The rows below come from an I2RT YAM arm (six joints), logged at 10 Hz.
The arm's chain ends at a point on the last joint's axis. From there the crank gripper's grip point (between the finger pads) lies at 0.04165 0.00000 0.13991 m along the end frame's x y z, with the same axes.
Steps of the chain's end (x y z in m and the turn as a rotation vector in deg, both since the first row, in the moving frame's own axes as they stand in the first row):
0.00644, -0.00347, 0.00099, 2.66, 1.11, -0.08
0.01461, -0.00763, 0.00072, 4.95, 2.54, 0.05
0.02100, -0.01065, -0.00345, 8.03, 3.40, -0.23
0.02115, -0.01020, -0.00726, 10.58, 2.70, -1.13
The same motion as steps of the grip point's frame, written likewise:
0.00914, -0.01000, 0.00001, 2.66, 1.11, -0.08
0.02077, -0.01958, -0.00178, 4.95, 2.54, 0.05
0.02916, -0.03019, -0.00754, 8.03, 3.40, -0.23
0.02739, -0.03658, -0.01182, 10.58, 2.70, -1.13

